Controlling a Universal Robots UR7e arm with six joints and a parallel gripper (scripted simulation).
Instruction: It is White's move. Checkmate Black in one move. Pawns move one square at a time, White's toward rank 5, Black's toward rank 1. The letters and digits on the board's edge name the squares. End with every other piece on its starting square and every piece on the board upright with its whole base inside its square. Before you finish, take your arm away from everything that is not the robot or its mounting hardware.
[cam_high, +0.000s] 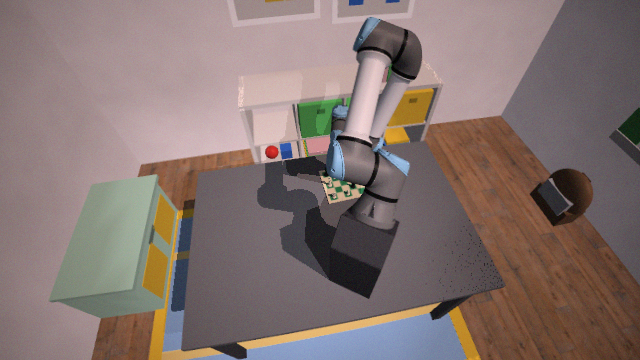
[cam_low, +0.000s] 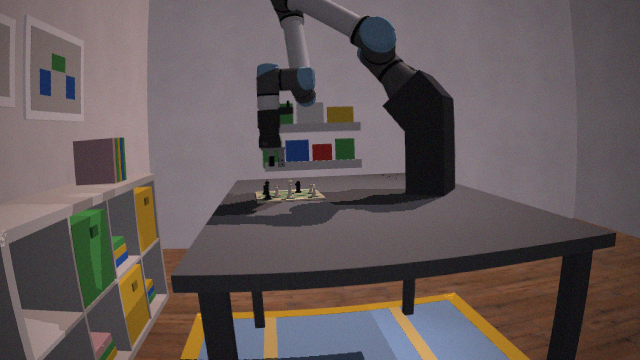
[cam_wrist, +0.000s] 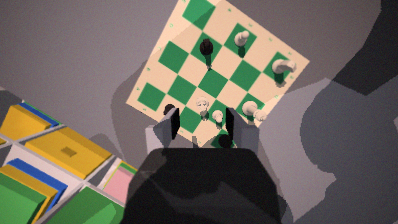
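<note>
My gripper is now 100 mm above the white piece. Round my hand: chessboard 120 mm below, 40 mm behind; then black pawn 100 mm below, 40 mm to the right, 40 mm ahead; then tall black piece 100 mm below, 80 mm behind, 40 mm to the right.
</note>
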